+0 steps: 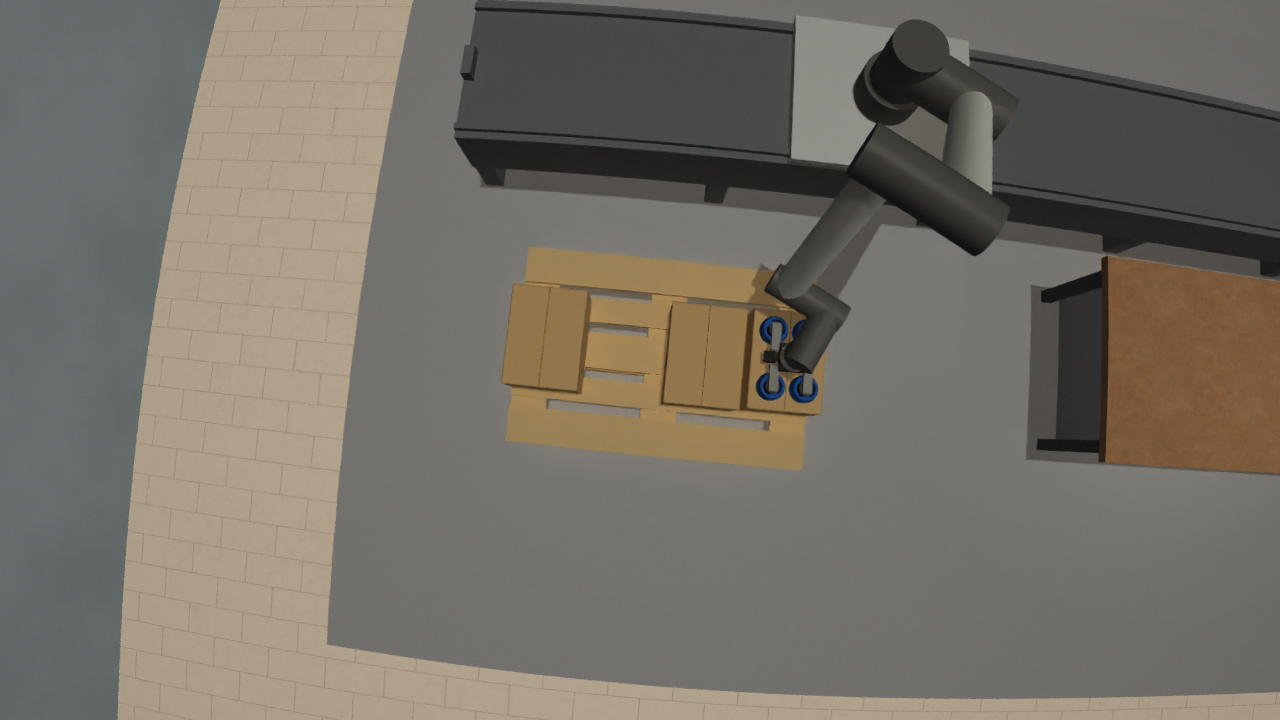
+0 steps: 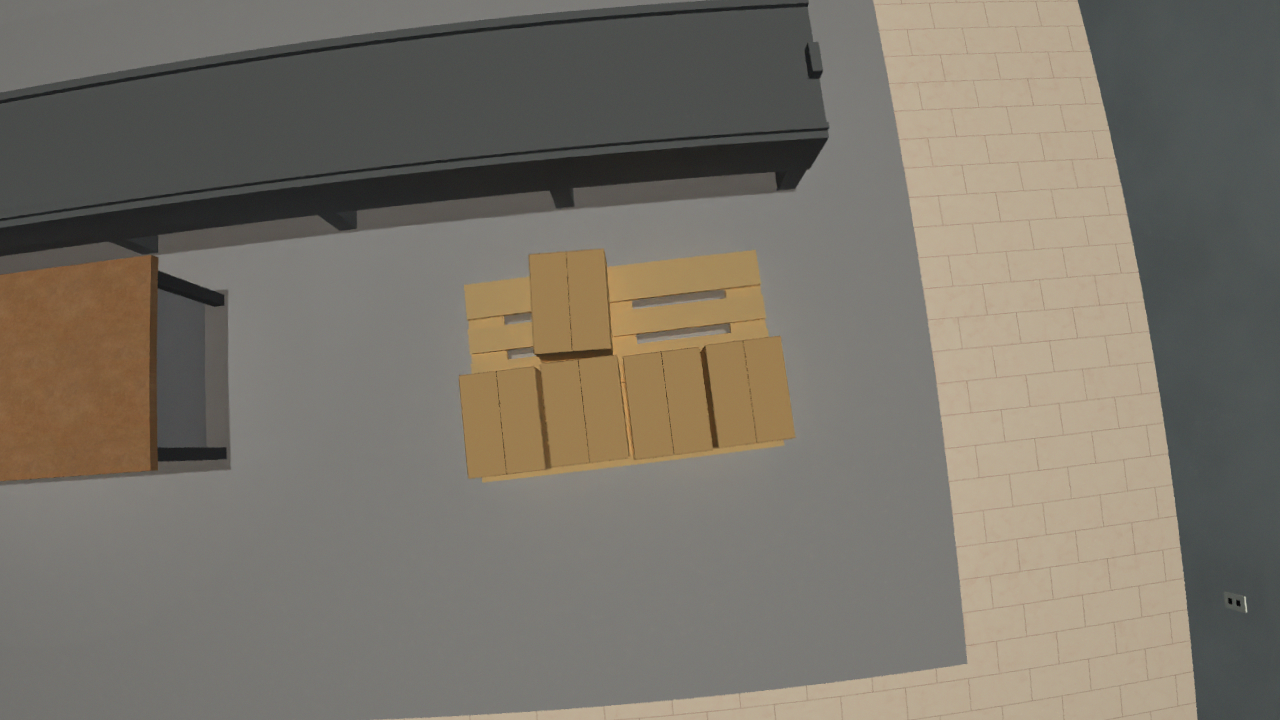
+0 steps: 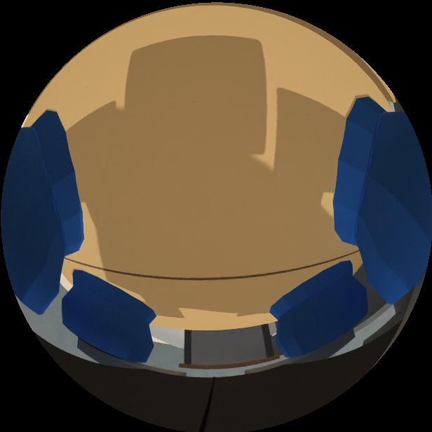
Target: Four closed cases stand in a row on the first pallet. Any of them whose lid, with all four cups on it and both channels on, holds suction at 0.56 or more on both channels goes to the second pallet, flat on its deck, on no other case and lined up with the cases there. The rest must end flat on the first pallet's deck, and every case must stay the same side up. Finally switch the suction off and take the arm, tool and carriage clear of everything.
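Places are measured from the arm's base along level axes (x ahead, y left, z up), in centimetres.
Pixels of known places: arm's base, origin of the base link: (image 1: 884, 95).
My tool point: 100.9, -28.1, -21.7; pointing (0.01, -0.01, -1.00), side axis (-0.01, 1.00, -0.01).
Ahead of a thing's pixels: the offset from my tool point to its top centre, as dx, dy, dz. Level surfaces: height alone.
On the first pallet (image 1: 653, 443), a closed case @(-0.8, -90.7, +2.0) (image 1: 546, 337) stands at the left, another @(+0.7, -30.5, +2.0) (image 1: 703, 356) right of the middle, and a third @(+0.2, +0.2, +2.2) (image 1: 757, 358) (image 3: 200, 225) close beside it at the right end. My gripper (image 1: 788, 358) (image 3: 215, 260), a head with four blue cups, is over the right-end case, its cups at the lid and apparently touching it. Whether suction is on does not show. On the second pallet (image 2: 684, 283), one case (image 2: 570, 301) stands in the back row, left of the middle. Several cases stand in the front row, including the leftmost (image 2: 502, 422) and rightmost (image 2: 749, 391).
The rail (image 1: 626, 80) (image 2: 447, 116) runs behind both pallets, with the pale carriage (image 1: 823, 98) behind and right of the first pallet. A brown table @(dz +17.7) (image 1: 1190, 367) (image 2: 71, 371) stands between the pallets. A bare deck gap separates the left case from the middle one.
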